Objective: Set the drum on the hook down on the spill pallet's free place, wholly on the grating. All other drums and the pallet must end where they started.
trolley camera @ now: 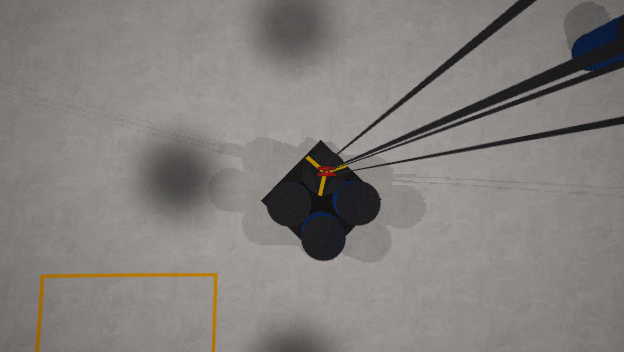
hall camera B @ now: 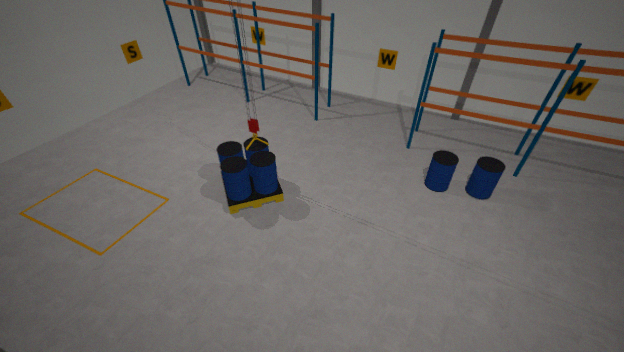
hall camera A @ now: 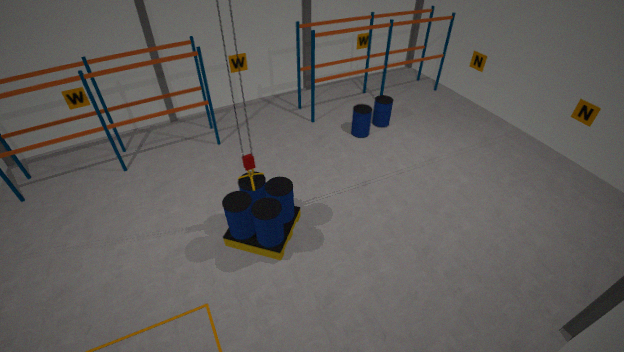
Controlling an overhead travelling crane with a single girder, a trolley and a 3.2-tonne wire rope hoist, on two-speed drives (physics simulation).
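Note:
The hooked blue drum (hall camera A: 258, 192) (hall camera B: 249, 153) (trolley camera: 332, 184) hangs upright from my gripper (hall camera A: 251, 177) (hall camera B: 257, 142) (trolley camera: 324, 172), a yellow three-legged clamp under the red hook block, shut on its rim. In the trolley view it is over one corner of the black grating, inside the edges. The spill pallet (hall camera A: 252, 248) (hall camera B: 255, 204) (trolley camera: 320, 149) has a yellow base. Three other drums stand on it: one at left (hall camera A: 240, 222) (trolley camera: 289, 205), one in front (hall camera A: 269, 227) (trolley camera: 323, 237), one at right (hall camera A: 287, 200) (trolley camera: 357, 203). They hide the hooked drum's base; contact cannot be told.
Two more blue drums (hall camera A: 361, 121) (hall camera A: 382, 111) (hall camera B: 440, 171) (hall camera B: 484, 178) stand on the floor near a rack (hall camera A: 313, 75) (hall camera B: 547, 120). Another rack (hall camera A: 102, 120) (hall camera B: 316, 75) stands along the same wall. A yellow-orange floor rectangle (hall camera A: 147, 328) (hall camera B: 60, 233) (trolley camera: 129, 275) is marked off the pallet's side.

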